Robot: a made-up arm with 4 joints. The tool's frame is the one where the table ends. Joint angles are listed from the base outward.
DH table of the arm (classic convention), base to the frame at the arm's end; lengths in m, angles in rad. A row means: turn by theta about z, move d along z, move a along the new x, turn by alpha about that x. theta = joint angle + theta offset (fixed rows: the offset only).
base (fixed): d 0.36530, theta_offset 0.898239, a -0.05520, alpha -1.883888
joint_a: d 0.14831, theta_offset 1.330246, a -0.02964, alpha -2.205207
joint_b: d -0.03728, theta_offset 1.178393, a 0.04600, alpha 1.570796
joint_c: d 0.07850, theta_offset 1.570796, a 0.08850, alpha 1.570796
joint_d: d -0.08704, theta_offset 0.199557, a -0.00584, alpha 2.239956
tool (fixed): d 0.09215, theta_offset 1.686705, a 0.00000, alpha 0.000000
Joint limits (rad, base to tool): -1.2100..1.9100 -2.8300..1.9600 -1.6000..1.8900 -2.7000..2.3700
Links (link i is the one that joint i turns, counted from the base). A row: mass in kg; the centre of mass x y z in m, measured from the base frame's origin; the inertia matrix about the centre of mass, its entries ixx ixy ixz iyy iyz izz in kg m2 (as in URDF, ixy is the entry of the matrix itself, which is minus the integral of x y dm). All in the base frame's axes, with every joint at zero. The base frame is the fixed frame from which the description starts. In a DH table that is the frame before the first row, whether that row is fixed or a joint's. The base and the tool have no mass.
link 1: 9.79; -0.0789 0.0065 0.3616; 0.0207 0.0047 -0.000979 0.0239 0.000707 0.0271
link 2: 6.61; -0.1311 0.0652 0.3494; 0.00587 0.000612 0 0.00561 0 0.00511
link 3: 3.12; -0.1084 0.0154 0.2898; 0.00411 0 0 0.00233 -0.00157 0.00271
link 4: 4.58; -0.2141 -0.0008 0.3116; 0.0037 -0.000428 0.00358 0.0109 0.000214 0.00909
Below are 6 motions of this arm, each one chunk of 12 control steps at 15 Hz.
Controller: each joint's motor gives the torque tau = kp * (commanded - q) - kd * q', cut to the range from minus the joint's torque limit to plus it. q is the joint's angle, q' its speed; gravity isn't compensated. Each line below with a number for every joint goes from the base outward.
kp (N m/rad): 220 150 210 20
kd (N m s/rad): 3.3 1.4 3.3 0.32
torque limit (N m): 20 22 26 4.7
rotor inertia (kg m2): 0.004 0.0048 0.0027 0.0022
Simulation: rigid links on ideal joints. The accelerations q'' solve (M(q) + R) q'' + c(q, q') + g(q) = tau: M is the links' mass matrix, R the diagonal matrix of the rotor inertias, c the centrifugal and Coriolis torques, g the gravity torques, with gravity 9.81 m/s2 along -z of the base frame. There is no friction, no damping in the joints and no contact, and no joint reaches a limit. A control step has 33 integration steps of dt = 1/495 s. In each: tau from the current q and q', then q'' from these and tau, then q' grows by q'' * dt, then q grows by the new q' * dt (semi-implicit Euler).
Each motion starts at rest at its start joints. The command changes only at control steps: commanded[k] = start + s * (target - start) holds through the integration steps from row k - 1 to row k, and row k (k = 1, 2, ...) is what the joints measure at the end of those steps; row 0 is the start. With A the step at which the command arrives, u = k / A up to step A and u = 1 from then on. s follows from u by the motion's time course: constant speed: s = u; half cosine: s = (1 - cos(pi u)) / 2; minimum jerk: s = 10 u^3 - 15 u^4 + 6 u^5; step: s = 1 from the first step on.
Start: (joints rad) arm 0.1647 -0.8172 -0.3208 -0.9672
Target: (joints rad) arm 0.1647 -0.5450 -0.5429 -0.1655
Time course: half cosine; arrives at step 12
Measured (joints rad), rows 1 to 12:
1: 0.1544 -0.7932 -0.3455 -1.0055
2: 0.1518 -0.7801 -0.3597 -0.9615
3: 0.1582 -0.7666 -0.3745 -0.8739
4: 0.1535 -0.7328 -0.4016 -0.7923
5: 0.1538 -0.7032 -0.4293 -0.6856
6: 0.1553 -0.6713 -0.4576 -0.5728
7: 0.1547 -0.6375 -0.4872 -0.4629
8: 0.1558 -0.6085 -0.5135 -0.3588
9: 0.1566 -0.5835 -0.5355 -0.2733
10: 0.1574 -0.5652 -0.5520 -0.2085
11: 0.1584 -0.5548 -0.5616 -0.1707
12: 0.1594 -0.5528 -0.5636 -0.1628

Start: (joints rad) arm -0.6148 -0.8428 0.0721 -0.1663
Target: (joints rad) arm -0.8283 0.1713 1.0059 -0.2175
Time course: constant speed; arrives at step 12
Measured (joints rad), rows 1 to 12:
1: -0.6602 -0.7223 0.1335 -0.1918
2: -0.6741 -0.6491 0.2150 -0.1932
3: -0.6851 -0.5672 0.3000 -0.2088
4: -0.7075 -0.4756 0.3750 -0.2099
5: -0.7226 -0.3959 0.4538 -0.2002
6: -0.7392 -0.3093 0.5331 -0.2076
7: -0.7555 -0.2263 0.6107 -0.2045
8: -0.7717 -0.1427 0.6880 -0.1998
9: -0.7877 -0.0593 0.7654 -0.1982
10: -0.8036 0.0233 0.8424 -0.1950
11: -0.8196 0.1060 0.9190 -0.1914
12: -0.8358 0.1883 0.9956 -0.1887

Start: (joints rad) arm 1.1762 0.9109 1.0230 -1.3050
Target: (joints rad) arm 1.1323 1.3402 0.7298 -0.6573
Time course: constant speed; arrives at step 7
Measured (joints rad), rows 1 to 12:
1: 1.1901 0.9904 0.9952 -1.2784
2: 1.1823 1.0481 0.9524 -1.1684
3: 1.1765 1.1072 0.9092 -1.0643
4: 1.1710 1.1703 0.8678 -0.9842
5: 1.1648 1.2302 0.8260 -0.8863
6: 1.1593 1.2914 0.7838 -0.7910
7: 1.1529 1.3529 0.7428 -0.6985
8: 1.1573 1.3270 0.7573 -0.7098
9: 1.1541 1.3402 0.7538 -0.7213
10: 1.1555 1.3343 0.7550 -0.7158
11: 1.1555 1.3360 0.7538 -0.7127
12: 1.1551 1.3360 0.7548 -0.7174

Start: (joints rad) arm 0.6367 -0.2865 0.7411 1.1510
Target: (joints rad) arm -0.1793 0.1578 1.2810 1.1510
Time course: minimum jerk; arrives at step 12
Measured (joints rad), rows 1 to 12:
1: 0.6387 -0.2437 0.7647 1.1731
2: 0.6097 -0.2296 0.7760 1.1959
3: 0.5549 -0.1952 0.8173 1.1851
4: 0.4647 -0.1358 0.8792 1.2085
5: 0.3493 -0.0672 0.9509 1.2369
6: 0.2241 0.0006 1.0347 1.2475
7: 0.1002 0.0627 1.1151 1.2503
8: -0.0091 0.1147 1.1833 1.2525
9: -0.0925 0.1503 1.2343 1.2493
10: -0.1445 0.1691 1.2638 1.2456
11: -0.1660 0.1749 1.2740 1.2467
12: -0.1681 0.1734 1.2732 1.2478

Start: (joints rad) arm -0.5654 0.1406 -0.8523 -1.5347
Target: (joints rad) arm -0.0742 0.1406 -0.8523 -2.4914
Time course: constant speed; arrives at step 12
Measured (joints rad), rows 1 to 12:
1: -0.5102 0.0781 -0.8381 -1.7404
2: -0.4618 0.0864 -0.8364 -1.7687
3: -0.4306 0.1006 -0.8456 -1.8705
4: -0.3855 0.0918 -0.8435 -1.9521
5: -0.3415 0.0893 -0.8419 -2.0130
6: -0.3027 0.0937 -0.8449 -2.1012
7: -0.2618 0.0941 -0.8461 -2.1781
8: -0.2191 0.0914 -0.8454 -2.2495
9: -0.1783 0.0926 -0.8463 -2.3252
10: -0.1380 0.0940 -0.8477 -2.4023
11: -0.0968 0.0935 -0.8480 -2.4755
12: -0.0557 0.0934 -0.8484 -2.5483

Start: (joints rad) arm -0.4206 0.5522 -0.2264 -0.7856
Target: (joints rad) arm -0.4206 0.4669 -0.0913 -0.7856
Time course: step
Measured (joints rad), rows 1 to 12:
1: -0.4117 0.3897 -0.0487 -0.8577
2: -0.4203 0.4597 -0.0854 -0.8347
3: -0.4231 0.4501 -0.0886 -0.8297
4: -0.4152 0.4373 -0.0772 -0.8254
5: -0.4219 0.4524 -0.0861 -0.8329
6: -0.4184 0.4428 -0.0810 -0.8312
7: -0.4193 0.4466 -0.0833 -0.8274
8: -0.4196 0.4462 -0.0826 -0.8319
9: -0.4192 0.4455 -0.0825 -0.8297
10: -0.4194 0.4461 -0.0829 -0.8298
11: -0.4193 0.4458 -0.0826 -0.8305
12: -0.4193 0.4459 -0.0827 -0.8299

